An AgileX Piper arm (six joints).
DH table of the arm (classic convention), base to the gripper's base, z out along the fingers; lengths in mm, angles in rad. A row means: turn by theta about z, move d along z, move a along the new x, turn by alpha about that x. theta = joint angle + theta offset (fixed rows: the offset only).
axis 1: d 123  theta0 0  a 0  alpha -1.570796
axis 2: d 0  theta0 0.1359  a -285  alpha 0
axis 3: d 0  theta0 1.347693  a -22  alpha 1.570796
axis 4: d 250.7  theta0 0  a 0  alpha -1.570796
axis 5: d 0  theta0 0  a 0  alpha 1.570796
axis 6: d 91  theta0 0  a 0  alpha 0
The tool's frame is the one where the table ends.
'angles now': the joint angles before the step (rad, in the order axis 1, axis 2, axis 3, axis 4, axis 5, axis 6). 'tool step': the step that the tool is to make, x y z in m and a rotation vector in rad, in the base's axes. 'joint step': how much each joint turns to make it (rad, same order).
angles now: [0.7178, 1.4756, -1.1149, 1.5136, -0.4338, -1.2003]
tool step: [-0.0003, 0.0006, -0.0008, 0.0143, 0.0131, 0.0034]
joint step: [-0.0001, 0.0002, -0.0001, 0.0176, 0.0086, 0.0001]
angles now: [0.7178, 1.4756, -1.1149, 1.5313, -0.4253, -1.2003]
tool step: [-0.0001, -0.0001, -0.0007, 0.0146, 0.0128, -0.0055]
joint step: [0.0001, 0.0002, -0.0003, 0.0206, -0.0001, -0.0004]
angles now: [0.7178, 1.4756, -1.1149, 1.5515, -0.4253, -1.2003]
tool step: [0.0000, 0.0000, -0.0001, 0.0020, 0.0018, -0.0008]
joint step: [0.0000, 0.0001, -0.0001, 0.0030, -0.0001, -0.0002]
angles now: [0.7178, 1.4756, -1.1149, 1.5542, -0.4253, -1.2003]
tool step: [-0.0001, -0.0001, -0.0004, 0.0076, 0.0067, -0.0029]
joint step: [0.0000, -0.0001, 0.0002, 0.0105, -0.0001, 0.0000]
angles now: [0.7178, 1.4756, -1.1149, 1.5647, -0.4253, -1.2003]
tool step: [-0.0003, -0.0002, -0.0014, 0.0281, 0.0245, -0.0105]
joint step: [0.0001, 0.0001, -0.0001, 0.0387, -0.0002, 0.0001]
